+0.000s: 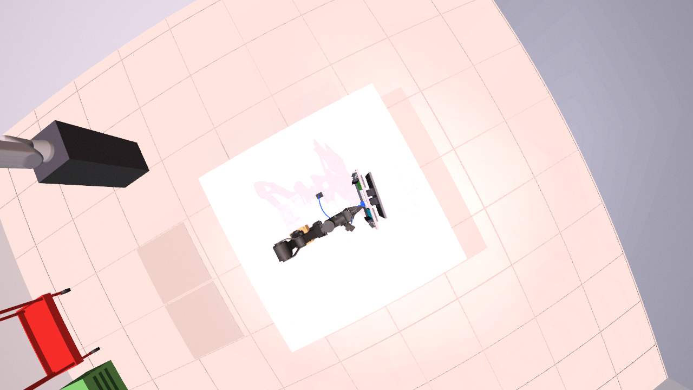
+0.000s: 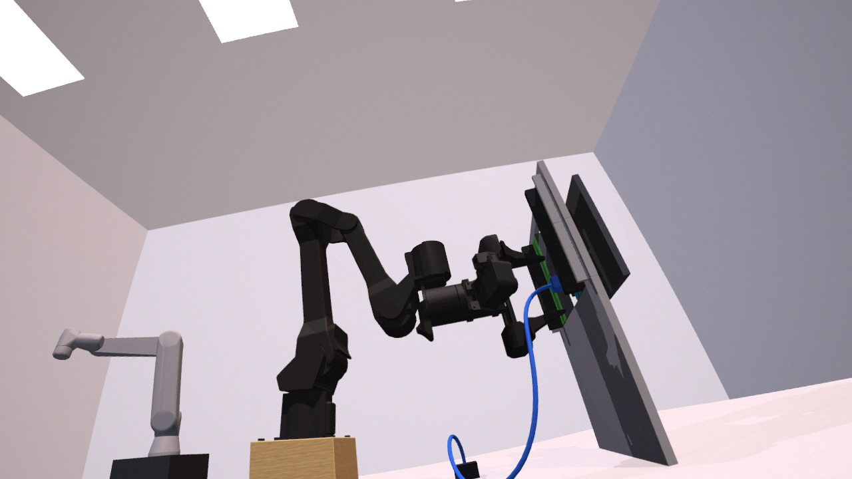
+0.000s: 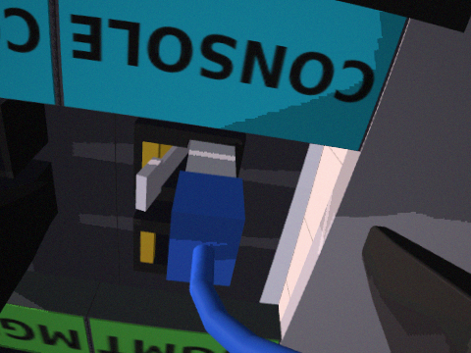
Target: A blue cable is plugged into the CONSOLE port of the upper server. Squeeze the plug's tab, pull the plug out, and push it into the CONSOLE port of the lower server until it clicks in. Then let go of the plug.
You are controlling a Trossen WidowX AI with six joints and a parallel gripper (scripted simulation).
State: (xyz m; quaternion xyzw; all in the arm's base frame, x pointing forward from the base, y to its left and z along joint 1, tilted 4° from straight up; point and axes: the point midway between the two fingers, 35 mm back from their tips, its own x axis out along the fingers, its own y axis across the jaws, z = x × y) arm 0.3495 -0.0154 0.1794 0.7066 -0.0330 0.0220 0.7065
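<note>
My gripper tip is now 40 mm short of the blue plug and 10 mm below it. Round my gripper tip: dark rack panel: 60 mm ahead, 60 mm above, 20 mm to the left; then black block: 240 mm below, 180 mm behind, 170 mm to the left.
</note>
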